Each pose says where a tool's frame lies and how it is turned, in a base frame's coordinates. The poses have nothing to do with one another.
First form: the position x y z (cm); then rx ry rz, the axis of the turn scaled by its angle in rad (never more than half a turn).
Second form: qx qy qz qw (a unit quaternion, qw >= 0); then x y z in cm. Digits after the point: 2 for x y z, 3 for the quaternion.
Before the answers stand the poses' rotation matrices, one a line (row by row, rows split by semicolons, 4 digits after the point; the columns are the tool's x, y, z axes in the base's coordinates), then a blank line. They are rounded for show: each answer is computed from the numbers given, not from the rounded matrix.
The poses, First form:
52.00 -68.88 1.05 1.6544 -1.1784 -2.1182
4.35 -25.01 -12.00 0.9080 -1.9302 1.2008
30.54 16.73 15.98 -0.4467 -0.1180 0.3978
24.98 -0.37 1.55 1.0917 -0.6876 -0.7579
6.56 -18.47 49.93 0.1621 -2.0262 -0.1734
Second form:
-0.3498 -0.2996 -0.8876; -0.5962 -0.6596 0.4577; -0.7226 0.6893 0.0521
-0.5255 -0.8310 -0.1823; -0.2037 0.3310 -0.9214; 0.8261 -0.4470 -0.3432
0.9165 -0.3481 -0.1970; 0.3992 0.8266 0.3968; 0.0247 -0.4423 0.8965
0.5671 0.1948 -0.8003; -0.8154 0.2698 -0.5121; 0.1162 0.9430 0.3119
-0.4431 -0.0388 -0.8957; -0.1904 0.9803 0.0517; 0.8760 0.1935 -0.4417

0.561 -0.399 -0.718 0.103 52.00 -68.88 1.05
0.349 -0.742 0.461 0.340 4.35 -25.01 -12.00
-0.220 -0.058 0.196 0.954 30.54 16.73 15.98
0.496 -0.313 -0.345 0.733 24.98 -0.37 1.55
0.068 -0.846 -0.072 0.523 6.56 -18.47 49.93

